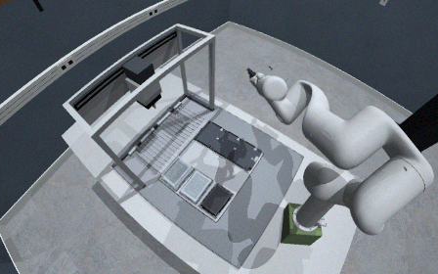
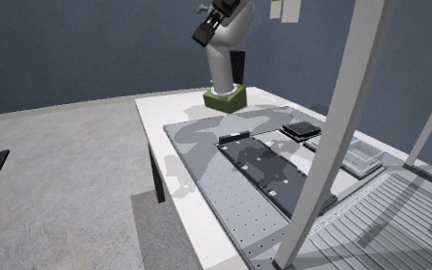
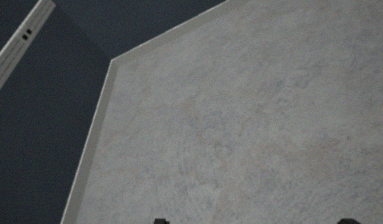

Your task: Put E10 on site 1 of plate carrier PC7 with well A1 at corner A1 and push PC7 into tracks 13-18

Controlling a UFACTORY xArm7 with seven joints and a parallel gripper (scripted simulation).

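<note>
My gripper is now 43 cm to the right of the nest S1, 32 cm above it and 1 cm past it. Also, from my hand: frame post: 24 cm ahead, 8 cm below, 2 cm to the right; then plate carrier PC7: 31 cm below, 15 cm to the left, 6 cm ahead.
</note>
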